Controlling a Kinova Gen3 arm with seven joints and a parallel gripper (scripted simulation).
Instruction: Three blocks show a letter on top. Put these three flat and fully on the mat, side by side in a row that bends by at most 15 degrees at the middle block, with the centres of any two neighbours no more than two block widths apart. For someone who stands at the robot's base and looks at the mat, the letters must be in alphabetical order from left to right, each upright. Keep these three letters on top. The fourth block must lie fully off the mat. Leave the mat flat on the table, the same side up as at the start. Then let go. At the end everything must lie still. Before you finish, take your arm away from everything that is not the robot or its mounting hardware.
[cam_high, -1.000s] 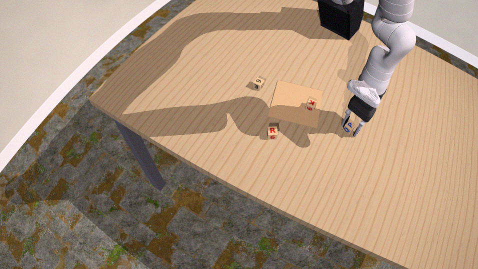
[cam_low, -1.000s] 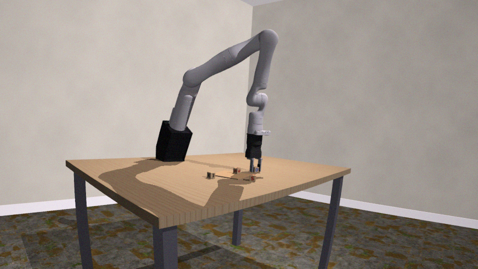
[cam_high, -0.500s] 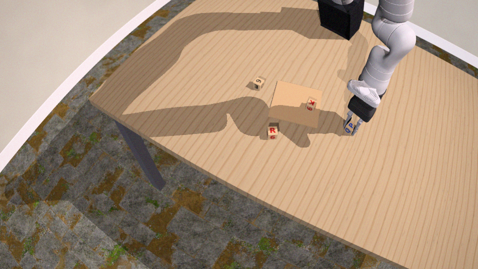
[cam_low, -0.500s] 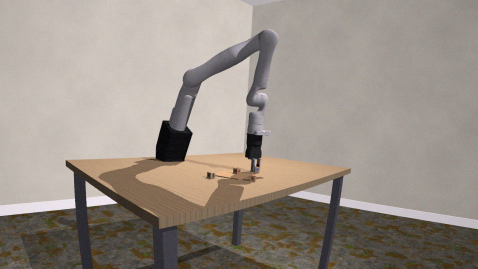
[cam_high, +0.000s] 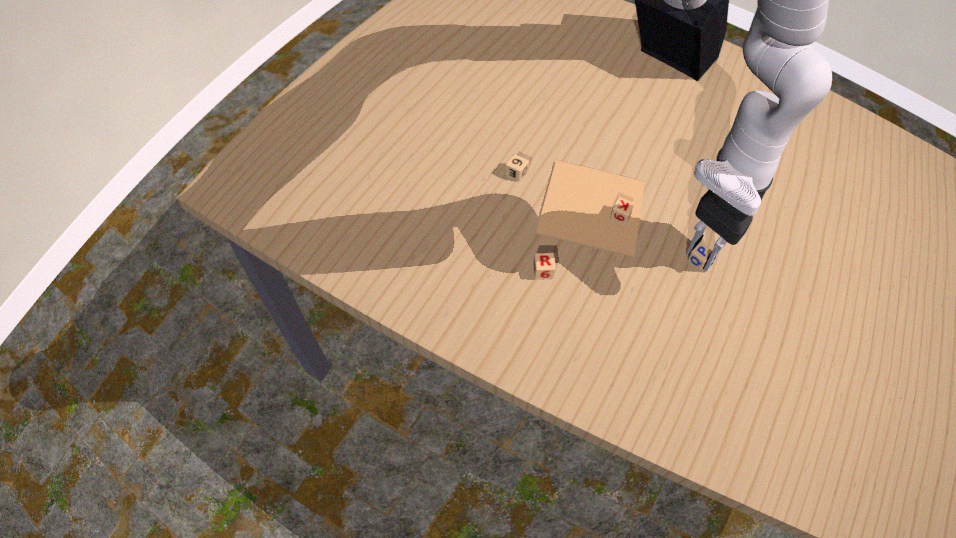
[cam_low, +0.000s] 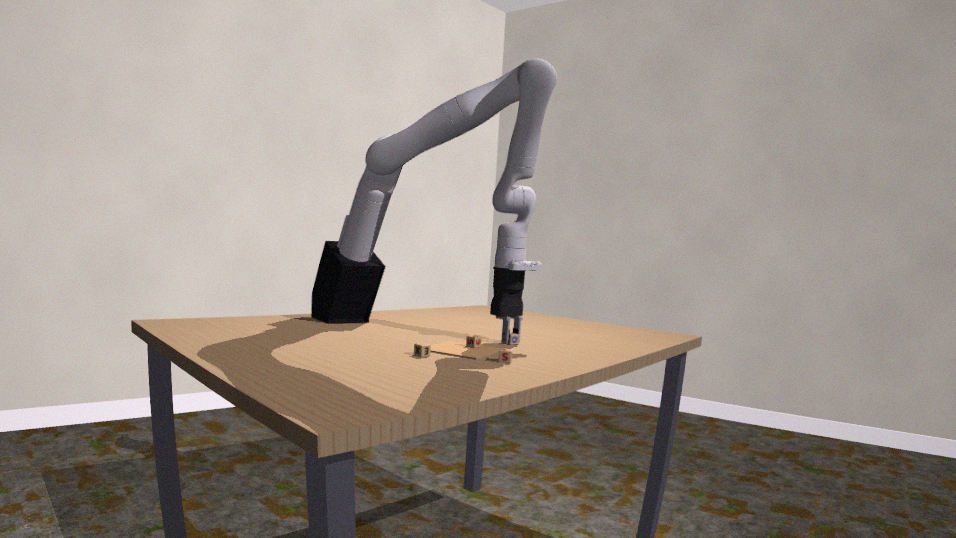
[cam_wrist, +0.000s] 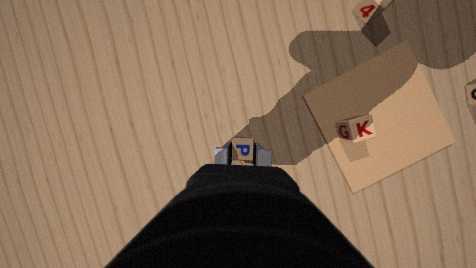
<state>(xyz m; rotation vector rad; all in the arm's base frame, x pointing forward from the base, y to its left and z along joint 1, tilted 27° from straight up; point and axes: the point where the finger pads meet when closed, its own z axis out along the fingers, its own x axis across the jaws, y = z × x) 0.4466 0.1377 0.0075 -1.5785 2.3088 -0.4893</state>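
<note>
My hand is 2 cm past the tan mat, 17 cm to the left of it and 2 cm above it. From my hand the other things lie so: block (4 cm behind, 30 cm to the right, 1 cm below).
</note>
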